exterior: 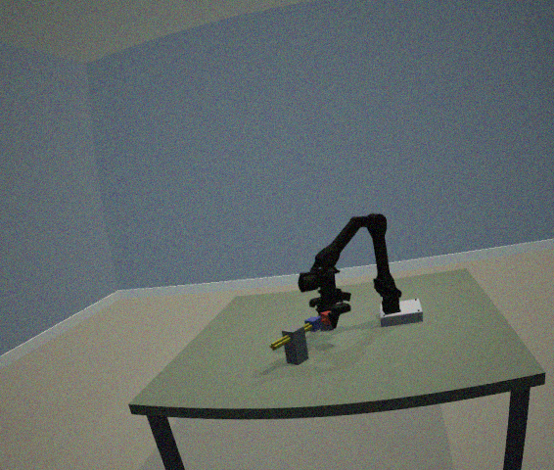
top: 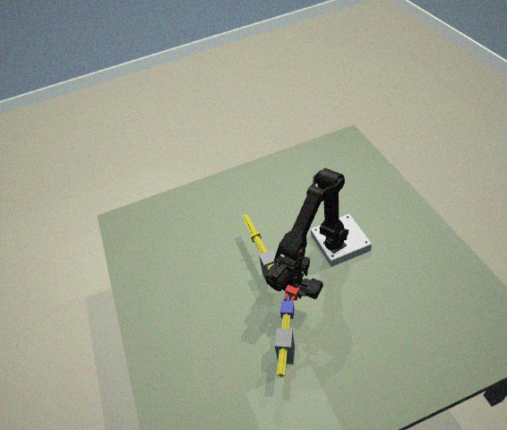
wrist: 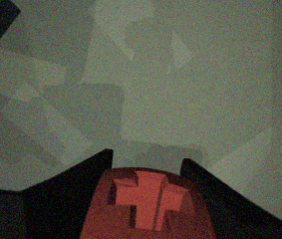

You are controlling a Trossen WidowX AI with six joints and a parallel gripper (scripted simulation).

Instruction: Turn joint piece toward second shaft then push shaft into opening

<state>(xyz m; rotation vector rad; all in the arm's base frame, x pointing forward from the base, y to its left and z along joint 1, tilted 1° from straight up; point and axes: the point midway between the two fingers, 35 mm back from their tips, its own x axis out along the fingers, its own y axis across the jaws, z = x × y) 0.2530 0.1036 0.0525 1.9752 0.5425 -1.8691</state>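
The red joint piece is 1 cm ahead of my gripper tip, 1 cm to the left of it and 4 cm above it.
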